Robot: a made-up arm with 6 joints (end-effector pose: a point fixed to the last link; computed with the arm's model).
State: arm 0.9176 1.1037 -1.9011 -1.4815 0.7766 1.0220
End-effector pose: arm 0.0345 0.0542 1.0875 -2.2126 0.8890 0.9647
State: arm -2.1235 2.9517 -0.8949 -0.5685 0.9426 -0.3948
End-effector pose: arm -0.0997 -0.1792 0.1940 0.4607 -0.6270 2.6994
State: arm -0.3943 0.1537 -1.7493 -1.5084 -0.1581 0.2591
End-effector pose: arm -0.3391 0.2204 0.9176 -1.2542 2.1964 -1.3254
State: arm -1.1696 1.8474 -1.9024 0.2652 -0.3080 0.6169
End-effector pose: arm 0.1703 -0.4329 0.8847 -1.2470 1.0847 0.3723
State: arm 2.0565 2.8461 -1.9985 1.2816 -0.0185 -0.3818
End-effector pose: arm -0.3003 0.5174 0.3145 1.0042 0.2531 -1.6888
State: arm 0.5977 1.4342 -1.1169 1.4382 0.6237 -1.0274
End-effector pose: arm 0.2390 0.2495 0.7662 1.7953 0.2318 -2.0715
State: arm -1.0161 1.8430 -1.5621 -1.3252 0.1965 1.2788
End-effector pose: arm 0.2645 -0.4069 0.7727 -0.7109 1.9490 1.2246
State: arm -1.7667 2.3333 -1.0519 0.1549 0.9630 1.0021
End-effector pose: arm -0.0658 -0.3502 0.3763 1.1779 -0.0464 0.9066
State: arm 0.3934 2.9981 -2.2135 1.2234 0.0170 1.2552
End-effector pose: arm 0.5177 0.2455 0.2505 0.2299 -0.1746 1.6755
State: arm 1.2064 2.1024 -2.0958 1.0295 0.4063 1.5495
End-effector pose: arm 0.1333 0.5298 0.7379 0.5923 -0.8225 2.6914
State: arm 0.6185 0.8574 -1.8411 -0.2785 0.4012 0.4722
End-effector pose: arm -0.0382 -0.0031 1.0806 -2.4359 0.1308 1.0801
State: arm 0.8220 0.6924 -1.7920 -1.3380 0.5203 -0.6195
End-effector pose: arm -0.1030 -0.0487 1.0625 2.0666 -2.3060 0.3207
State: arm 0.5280 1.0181 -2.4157 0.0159 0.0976 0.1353
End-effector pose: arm -0.1380 -0.0497 1.1385 -2.3733 -0.1177 0.2038
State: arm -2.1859 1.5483 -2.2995 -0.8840 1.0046 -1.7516
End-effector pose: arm -0.1709 -0.2477 1.0220 -1.6900 -1.2786 -1.5428
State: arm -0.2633 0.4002 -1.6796 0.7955 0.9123 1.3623
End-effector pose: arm -0.1535 0.0935 0.9599 -1.3647 -0.8152 1.6536
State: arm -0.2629 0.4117 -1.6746 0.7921 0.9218 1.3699
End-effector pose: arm -0.1465 0.0917 0.9604 -1.3357 -0.8048 1.6671
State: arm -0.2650 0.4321 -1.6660 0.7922 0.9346 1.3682
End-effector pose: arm -0.1343 0.0892 0.9617 -1.2999 -0.7819 1.6872
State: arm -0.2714 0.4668 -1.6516 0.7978 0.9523 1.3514
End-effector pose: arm -0.1136 0.0851 0.9639 -1.2537 -0.7397 1.7173
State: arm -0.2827 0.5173 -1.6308 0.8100 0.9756 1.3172
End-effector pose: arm -0.0836 0.0790 0.9658 -1.1953 -0.6779 1.7588
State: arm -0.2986 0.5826 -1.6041 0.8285 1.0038 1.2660
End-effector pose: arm -0.0455 0.0704 0.9660 -1.1252 -0.6013 1.8106
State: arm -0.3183 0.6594 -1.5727 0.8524 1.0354 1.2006
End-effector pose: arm -0.0017 0.0592 0.9626 -1.0452 -0.5183 1.8703
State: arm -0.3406 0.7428 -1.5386 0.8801 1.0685 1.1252
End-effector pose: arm 0.0441 0.0457 0.9546 -0.9598 -0.4382 1.9340
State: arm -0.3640 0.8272 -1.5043 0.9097 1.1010 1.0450
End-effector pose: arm 0.0881 0.0307 0.9423 -0.8748 -0.3689 1.9973
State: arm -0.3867 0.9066 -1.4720 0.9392 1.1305 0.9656
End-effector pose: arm 0.1271 0.0156 0.9271 -0.7970 -0.3156 2.0556
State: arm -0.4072 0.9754 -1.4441 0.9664 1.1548 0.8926
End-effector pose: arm 0.1587 0.0019 0.9113 -0.7335 -0.2792 2.1045
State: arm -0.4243 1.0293 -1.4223 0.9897 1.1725 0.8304
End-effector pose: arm 0.1821 -0.0094 0.8976 -0.6892 -0.2572 2.1414
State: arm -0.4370 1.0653 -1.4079 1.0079 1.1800 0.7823
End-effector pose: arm 0.1971 -0.0174 0.8882 -0.6691 -0.2460 2.1626
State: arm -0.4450 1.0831 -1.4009 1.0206 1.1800 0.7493
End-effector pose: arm 0.2046 -0.0219 0.8839 -0.6708 -0.2410 2.1712
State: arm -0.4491 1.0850 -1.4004 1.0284 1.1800 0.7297
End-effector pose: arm 0.2056 -0.0228 0.8841 -0.6872 -0.2389 2.1749
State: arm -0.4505 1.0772 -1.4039 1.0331 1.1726 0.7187
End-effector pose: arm 0.2029 -0.0218 0.8875 -0.7166 -0.2391 2.1686
